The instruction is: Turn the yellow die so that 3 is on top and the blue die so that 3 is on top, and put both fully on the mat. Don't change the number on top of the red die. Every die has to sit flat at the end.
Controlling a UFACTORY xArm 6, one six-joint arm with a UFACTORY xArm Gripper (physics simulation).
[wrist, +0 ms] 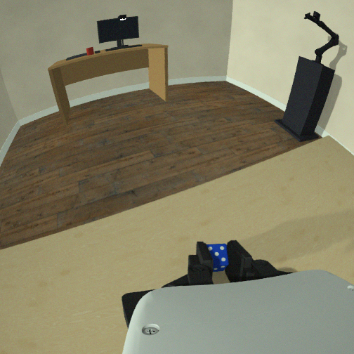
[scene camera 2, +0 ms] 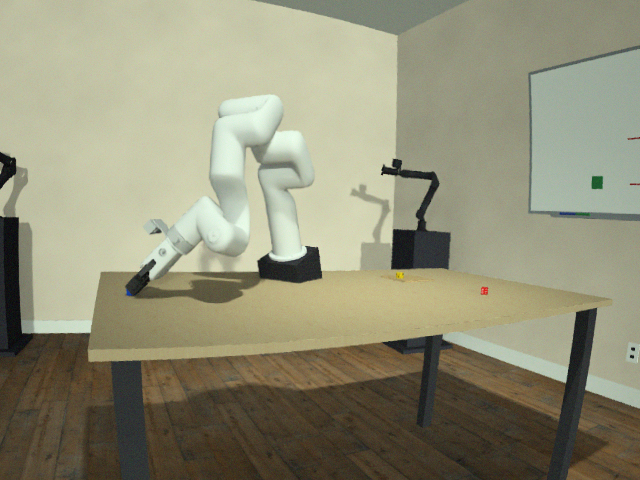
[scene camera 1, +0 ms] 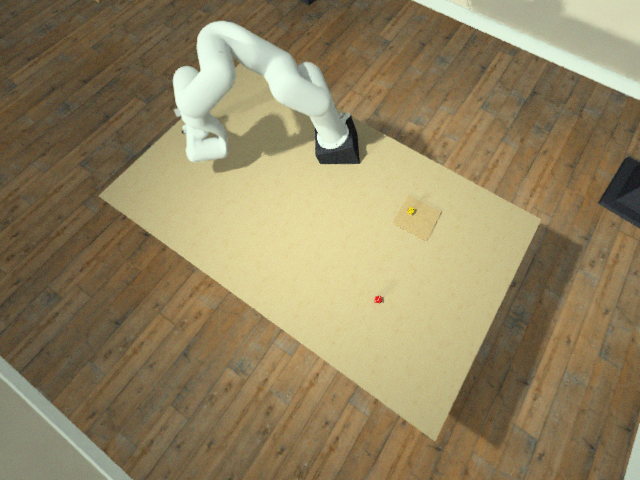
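The blue die (wrist: 218, 257) (scene camera 2: 129, 292) is at the far left of the table, between the fingers of my gripper (wrist: 214, 256) (scene camera 2: 132, 289). The gripper is shut on it, tilted, low at the table top. Five white pips seem to show on the die's upper face, its sides partly hidden by the black fingers. The yellow die (scene camera 1: 410, 210) (scene camera 2: 399, 275) sits on the small square mat (scene camera 1: 426, 223) (scene camera 2: 421, 280), near one edge of it. The red die (scene camera 1: 378, 299) (scene camera 2: 484, 290) sits on the bare table, off the mat. The yellow and red top numbers are too small to read.
The table (scene camera 1: 289, 248) (scene camera 2: 330, 315) carries the arm's black base (scene camera 1: 338, 153) (scene camera 2: 290, 269) between the gripper and the mat. A table edge runs beyond the blue die in the wrist view. A desk (wrist: 107, 70) and a black pedestal (wrist: 310, 95) stand away from the table.
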